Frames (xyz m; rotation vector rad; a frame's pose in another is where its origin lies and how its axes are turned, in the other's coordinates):
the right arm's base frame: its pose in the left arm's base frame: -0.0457 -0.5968 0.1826 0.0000 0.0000 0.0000
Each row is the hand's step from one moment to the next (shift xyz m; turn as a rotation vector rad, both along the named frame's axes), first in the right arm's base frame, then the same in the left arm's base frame.
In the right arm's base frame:
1: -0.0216 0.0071 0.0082 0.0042 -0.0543 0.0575
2: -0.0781 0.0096 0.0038 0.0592 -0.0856 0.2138
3: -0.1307 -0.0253 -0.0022 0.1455 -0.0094 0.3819
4: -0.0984 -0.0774 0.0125 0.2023 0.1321 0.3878
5: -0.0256 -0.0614 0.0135 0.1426 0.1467 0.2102
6: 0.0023 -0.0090 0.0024 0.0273 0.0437 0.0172
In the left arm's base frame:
1: -0.0216 0.0071 0.0082 0.0042 -0.0543 0.0575
2: -0.0781 0.0096 0.0038 0.0592 -0.0856 0.2138
3: -0.1307 -0.0253 -0.0022 0.1455 -0.0094 0.3819
4: -0.0984 -0.0774 0.0125 0.2023 0.1321 0.3878
5: -0.0256 -0.0614 0.0135 0.1426 0.1467 0.2102
6: 0.0023 -0.0090 0.0024 0.0273 0.0437 0.0172

